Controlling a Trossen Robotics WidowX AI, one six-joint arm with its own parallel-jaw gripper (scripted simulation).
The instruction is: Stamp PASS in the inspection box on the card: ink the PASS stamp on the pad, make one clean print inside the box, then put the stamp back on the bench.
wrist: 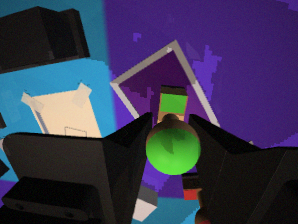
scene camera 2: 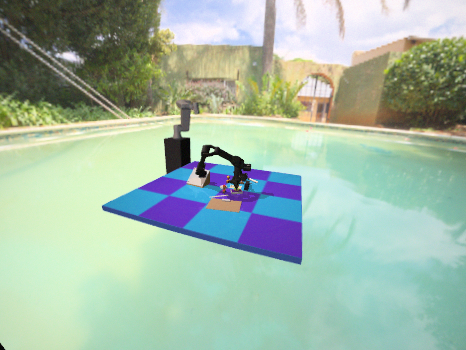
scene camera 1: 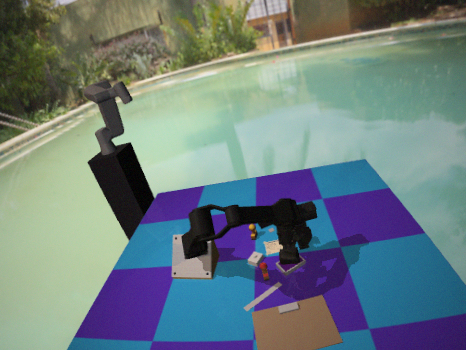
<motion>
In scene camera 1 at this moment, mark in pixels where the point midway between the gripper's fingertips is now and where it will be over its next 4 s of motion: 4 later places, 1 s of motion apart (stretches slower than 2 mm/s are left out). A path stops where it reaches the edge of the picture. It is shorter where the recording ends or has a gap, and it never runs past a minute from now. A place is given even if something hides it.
My gripper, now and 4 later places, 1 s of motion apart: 290,257; 289,254; 283,238; 272,230; 273,234
</motion>
